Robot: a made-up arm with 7 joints. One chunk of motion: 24 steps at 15 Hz.
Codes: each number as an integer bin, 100 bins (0 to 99) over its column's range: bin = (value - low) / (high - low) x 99, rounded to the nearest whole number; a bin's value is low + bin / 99 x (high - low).
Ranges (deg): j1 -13..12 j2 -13..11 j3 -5..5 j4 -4..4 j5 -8..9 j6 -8..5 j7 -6..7
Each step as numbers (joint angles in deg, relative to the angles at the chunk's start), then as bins.
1 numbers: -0.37 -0.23 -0.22 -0.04 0.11 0.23 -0.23
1 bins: 50 53 47 49 47 63 44
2 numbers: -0.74 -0.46 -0.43 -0.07 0.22 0.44 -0.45
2 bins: 49 52 45 49 48 64 42
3 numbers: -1.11 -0.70 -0.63 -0.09 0.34 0.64 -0.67
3 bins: 47 51 43 48 49 66 41
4 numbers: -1.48 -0.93 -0.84 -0.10 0.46 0.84 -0.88
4 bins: 46 50 41 48 49 67 39
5 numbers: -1.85 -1.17 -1.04 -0.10 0.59 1.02 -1.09
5 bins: 44 49 39 48 50 69 37
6 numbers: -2.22 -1.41 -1.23 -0.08 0.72 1.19 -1.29
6 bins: 43 48 37 49 51 70 36
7 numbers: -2.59 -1.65 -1.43 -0.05 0.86 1.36 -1.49
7 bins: 41 47 35 49 52 71 34
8 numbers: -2.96 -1.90 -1.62 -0.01 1.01 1.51 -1.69
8 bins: 40 46 33 49 52 72 33
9 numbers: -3.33 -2.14 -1.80 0.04 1.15 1.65 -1.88
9 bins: 38 45 32 50 53 73 31
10 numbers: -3.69 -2.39 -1.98 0.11 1.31 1.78 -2.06
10 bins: 37 44 30 51 54 74 30
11 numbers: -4.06 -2.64 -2.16 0.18 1.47 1.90 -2.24
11 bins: 35 43 28 52 55 75 29
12 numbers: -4.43 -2.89 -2.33 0.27 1.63 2.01 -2.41
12 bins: 34 42 26 53 56 76 27
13 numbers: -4.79 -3.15 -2.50 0.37 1.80 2.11 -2.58
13 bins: 33 41 25 54 57 77 26
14 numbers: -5.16 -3.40 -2.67 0.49 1.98 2.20 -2.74
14 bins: 31 40 23 56 58 78 25
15 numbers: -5.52 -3.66 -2.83 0.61 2.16 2.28 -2.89
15 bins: 30 39 21 57 59 78 24
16 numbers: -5.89 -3.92 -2.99 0.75 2.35 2.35 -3.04
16 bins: 28 37 20 59 60 79 23
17 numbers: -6.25 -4.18 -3.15 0.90 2.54 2.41 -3.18
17 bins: 27 36 18 61 61 79 21
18 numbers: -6.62 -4.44 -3.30 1.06 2.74 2.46 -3.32
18 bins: 25 35 17 63 63 80 20
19 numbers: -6.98 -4.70 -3.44 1.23 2.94 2.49 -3.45
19 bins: 24 34 15 65 64 80 19
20 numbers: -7.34 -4.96 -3.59 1.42 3.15 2.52 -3.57
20 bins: 22 33 14 67 65 80 19
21 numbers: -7.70 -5.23 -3.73 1.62 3.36 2.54 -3.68
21 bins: 21 32 13 70 66 80 18
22 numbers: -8.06 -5.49 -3.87 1.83 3.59 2.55 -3.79
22 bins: 20 31 11 72 67 80 17
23 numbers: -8.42 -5.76 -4.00 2.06 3.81 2.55 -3.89
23 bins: 18 30 10 75 69 80 16
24 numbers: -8.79 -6.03 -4.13 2.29 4.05 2.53 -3.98
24 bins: 17 29 9 78 70 80 15
